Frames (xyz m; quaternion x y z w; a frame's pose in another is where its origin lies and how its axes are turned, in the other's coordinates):
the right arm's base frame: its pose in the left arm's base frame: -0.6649 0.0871 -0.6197 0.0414 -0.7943 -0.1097 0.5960
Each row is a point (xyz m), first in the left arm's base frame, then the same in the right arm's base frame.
Working: the left arm's base frame: its pose in the right arm's base frame: 0.4081 0.0971 -0.8110 -0.0414 0.7943 0.1097 0.5960

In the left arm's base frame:
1: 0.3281 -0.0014 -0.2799
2: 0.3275 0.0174 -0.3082
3: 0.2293 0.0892 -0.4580
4: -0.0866 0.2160 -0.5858
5: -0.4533 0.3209 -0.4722
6: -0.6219 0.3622 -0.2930
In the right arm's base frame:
1: 0.0520 0.0545 -1.0506
2: 0.0220 0.0664 -1.0401
3: -0.1046 0.0963 -0.8975
4: -0.1590 0.1705 -0.5458
5: 0.0318 0.2741 -0.2122
6: 0.2400 0.3434 -0.0934

